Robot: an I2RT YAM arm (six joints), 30 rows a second.
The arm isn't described. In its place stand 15 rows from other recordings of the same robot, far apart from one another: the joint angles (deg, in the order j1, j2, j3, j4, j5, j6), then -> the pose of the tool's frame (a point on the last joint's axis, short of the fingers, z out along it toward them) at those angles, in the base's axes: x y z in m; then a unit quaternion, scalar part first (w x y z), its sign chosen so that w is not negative.
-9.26, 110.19, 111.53, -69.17, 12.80, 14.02 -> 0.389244 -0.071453 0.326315 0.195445 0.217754 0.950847 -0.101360
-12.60, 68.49, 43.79, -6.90, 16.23, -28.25 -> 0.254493 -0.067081 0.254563 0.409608 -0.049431 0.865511 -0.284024
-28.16, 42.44, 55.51, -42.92, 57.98, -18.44 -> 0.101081 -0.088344 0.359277 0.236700 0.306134 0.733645 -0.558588
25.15, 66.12, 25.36, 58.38, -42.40, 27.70 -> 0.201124 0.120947 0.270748 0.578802 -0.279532 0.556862 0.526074
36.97, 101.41, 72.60, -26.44, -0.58, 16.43 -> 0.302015 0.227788 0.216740 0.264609 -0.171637 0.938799 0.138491
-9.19, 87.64, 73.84, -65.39, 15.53, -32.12 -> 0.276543 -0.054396 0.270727 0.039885 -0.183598 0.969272 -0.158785
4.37, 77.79, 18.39, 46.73, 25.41, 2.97 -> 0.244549 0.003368 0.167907 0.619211 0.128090 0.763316 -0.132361
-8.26, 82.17, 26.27, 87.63, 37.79, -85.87 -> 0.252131 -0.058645 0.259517 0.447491 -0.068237 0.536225 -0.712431
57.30, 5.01, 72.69, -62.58, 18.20, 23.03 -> -0.043619 -0.088525 0.395570 0.625625 -0.084833 0.671252 0.388351
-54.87, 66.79, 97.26, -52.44, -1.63, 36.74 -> 0.114949 -0.161615 0.491086 0.554225 0.588684 0.583469 -0.076486
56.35, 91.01, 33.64, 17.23, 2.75, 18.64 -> 0.162695 0.241331 0.132854 0.347578 -0.283406 0.861184 0.239232
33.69, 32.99, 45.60, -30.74, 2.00, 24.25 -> 0.107769 0.070353 0.335189 0.520201 -0.056408 0.807657 0.271844
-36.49, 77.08, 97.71, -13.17, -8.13, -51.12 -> 0.226043 -0.160939 0.527474 0.573438 -0.136619 0.645810 -0.485214
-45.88, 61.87, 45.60, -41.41, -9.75, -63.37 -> 0.147634 -0.143580 0.243090 0.227099 -0.168879 0.942292 -0.178862
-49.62, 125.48, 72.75, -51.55, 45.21, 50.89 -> 0.204202 -0.279104 0.073828 0.110512 -0.673777 -0.622411 0.382643
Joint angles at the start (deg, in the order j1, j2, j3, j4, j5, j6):
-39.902 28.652 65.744 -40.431 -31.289 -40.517
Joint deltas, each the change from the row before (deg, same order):
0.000 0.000 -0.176 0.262 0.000 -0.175
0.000 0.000 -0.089 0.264 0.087 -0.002
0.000 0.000 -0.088 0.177 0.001 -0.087
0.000 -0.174 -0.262 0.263 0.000 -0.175
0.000 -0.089 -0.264 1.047 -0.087 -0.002
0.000 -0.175 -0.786 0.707 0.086 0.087
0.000 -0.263 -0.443 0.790 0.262 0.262
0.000 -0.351 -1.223 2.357 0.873 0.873
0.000 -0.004 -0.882 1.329 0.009 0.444
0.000 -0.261 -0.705 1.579 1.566 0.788
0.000 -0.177 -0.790 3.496 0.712 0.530
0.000 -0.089 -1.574 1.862 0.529 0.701
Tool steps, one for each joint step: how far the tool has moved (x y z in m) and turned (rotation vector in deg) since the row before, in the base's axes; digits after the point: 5 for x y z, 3 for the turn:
0.00047 -0.00039 -0.00033 -0.228 -0.040 0.009
0.00024 -0.00026 0.00007 -0.118 -0.131 -0.087
0.00024 -0.00020 -0.00008 -0.143 -0.055 0.003
-0.00005 0.00004 -0.00063 -0.285 -0.108 0.008
0.00036 -0.00024 0.00074 -0.559 -0.671 0.087
0.00128 -0.00113 -0.00227 0.022 -0.085 -0.088
0.00002 -0.00020 -0.00047 -0.138 -0.504 -0.268
0.00157 -0.00193 -0.00124 -0.097 -1.277 -0.879
0.00220 -0.00184 -0.00177 0.148 -0.422 -0.006
0.00046 -0.00149 -0.00030 0.073 -1.038 -1.550
0.00090 -0.00126 0.00274 -1.300 -2.345 -0.684
0.00334 -0.00317 -0.00421 0.476 -0.467 -0.474

